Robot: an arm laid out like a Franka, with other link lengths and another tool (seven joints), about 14 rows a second.
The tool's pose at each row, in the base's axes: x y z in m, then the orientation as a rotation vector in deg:
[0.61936 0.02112 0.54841 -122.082 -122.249 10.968]
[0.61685 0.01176 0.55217 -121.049 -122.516 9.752]
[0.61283 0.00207 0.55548 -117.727 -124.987 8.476]
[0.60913 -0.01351 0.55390 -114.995 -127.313 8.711]
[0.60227 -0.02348 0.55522 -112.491 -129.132 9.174]
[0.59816 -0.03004 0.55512 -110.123 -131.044 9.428]
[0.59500 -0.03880 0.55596 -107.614 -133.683 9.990]
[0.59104 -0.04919 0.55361 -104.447 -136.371 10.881]
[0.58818 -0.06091 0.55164 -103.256 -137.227 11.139]
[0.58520 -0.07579 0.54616 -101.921 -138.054 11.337]
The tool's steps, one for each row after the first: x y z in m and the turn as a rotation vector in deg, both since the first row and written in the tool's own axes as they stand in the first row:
[-0.00937 -0.00313 -0.00322 -0.125 0.927 -0.693]
[-0.01907 -0.00768 -0.00574 -0.293 1.691 -3.496]
[-0.03464 -0.01106 -0.00347 -0.084 1.463 -5.870]
[-0.04460 -0.01806 -0.00353 0.343 1.256 -7.909]
[-0.05115 -0.02209 -0.00269 0.526 1.010 -9.923]
[-0.05991 -0.02536 -0.00293 0.458 0.214 -12.269]
[-0.07028 -0.02886 0.00012 0.747 -0.588 -14.966]
[-0.08199 -0.03135 0.00261 0.895 -0.779 -15.926]
[-0.09684 -0.03334 0.00860 1.090 -0.880 -16.958]

